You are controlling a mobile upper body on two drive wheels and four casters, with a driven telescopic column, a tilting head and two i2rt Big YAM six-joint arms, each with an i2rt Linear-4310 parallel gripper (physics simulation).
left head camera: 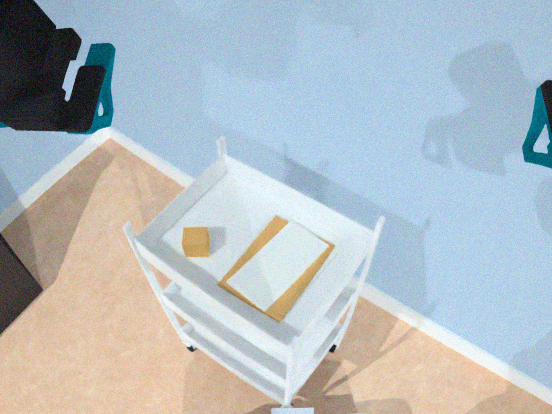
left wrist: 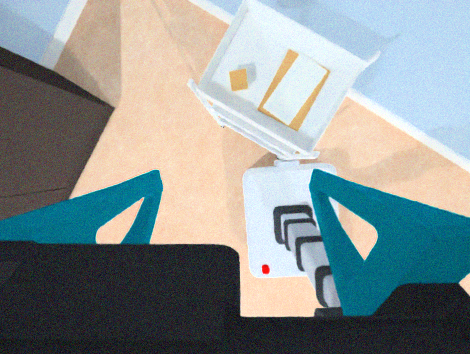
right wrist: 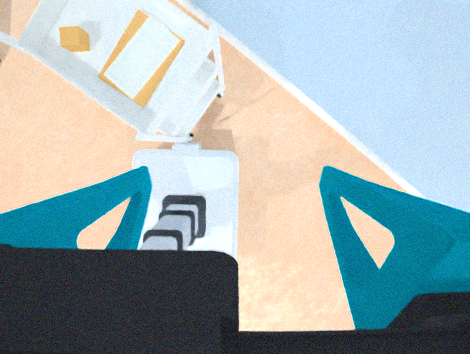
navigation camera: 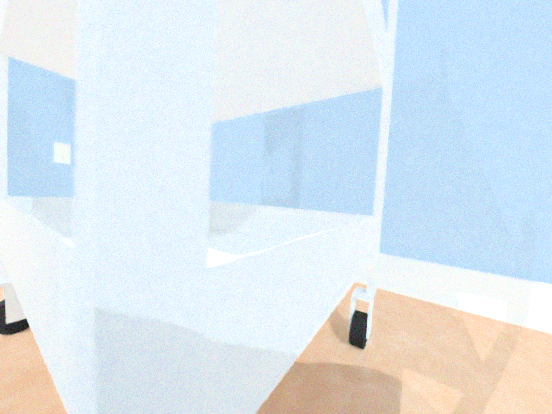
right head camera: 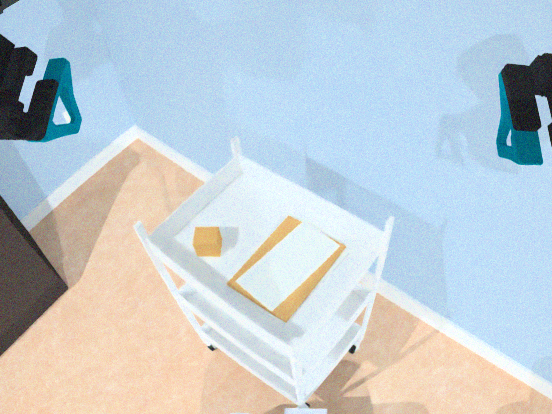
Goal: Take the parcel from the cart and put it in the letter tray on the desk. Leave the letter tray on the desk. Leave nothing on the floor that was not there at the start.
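Places are measured from the left arm's base along level axes (x ahead, y left, z up), in millimetres.
Where they show: left gripper, between the fingertips: [left head camera: 65, 118] [left wrist: 235, 178] [right head camera: 42, 125]; right gripper, between the fingertips: [right wrist: 235, 175] [right head camera: 544, 150].
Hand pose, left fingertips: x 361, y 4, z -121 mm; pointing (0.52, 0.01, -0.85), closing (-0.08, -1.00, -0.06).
Things, the pixels of their centre, and the offset from my left fingertips. "*": a spot on its surface instead.
- small orange-brown box, middle of its body: [left head camera: 196, 242] [right head camera: 207, 241] [right wrist: 74, 39] [left wrist: 238, 80] 287 mm ahead, 3 mm left, 601 mm down
- flat brown item, a spot on its surface: [right head camera: 302, 295] [left head camera: 294, 295] [right wrist: 153, 85] [left wrist: 305, 111] * 163 mm ahead, 219 mm right, 616 mm down
A small orange-brown box [left head camera: 196, 242] [right head camera: 207, 242] [left wrist: 238, 79] [right wrist: 74, 39], which looks like the parcel, stands on the top tray of the white cart [left head camera: 200, 280] [right head camera: 215, 285] [left wrist: 240, 120] [right wrist: 85, 80] [navigation camera: 145, 150]. It is left of a flat brown item [left head camera: 295, 295] [right head camera: 302, 295] [left wrist: 303, 112] [right wrist: 150, 90] with a white sheet on it. My left gripper [left wrist: 235, 178] [left head camera: 95, 95] [right head camera: 57, 105] is open and empty, up at the left. My right gripper [right wrist: 235, 175] [left head camera: 540, 130] [right head camera: 520, 120] is open and empty, at the right edge of the head views. Both are apart from the cart. The letter tray does not show.
A dark brown piece of furniture [left head camera: 15, 285] [right head camera: 25, 280] [left wrist: 45, 135] stands at the left. A blue wall [left head camera: 325, 100] [right head camera: 325, 100] is close behind the cart. My white base [left wrist: 260, 200] [right wrist: 215, 170] is close to the cart's near corner, whose post fills much of the navigation view.
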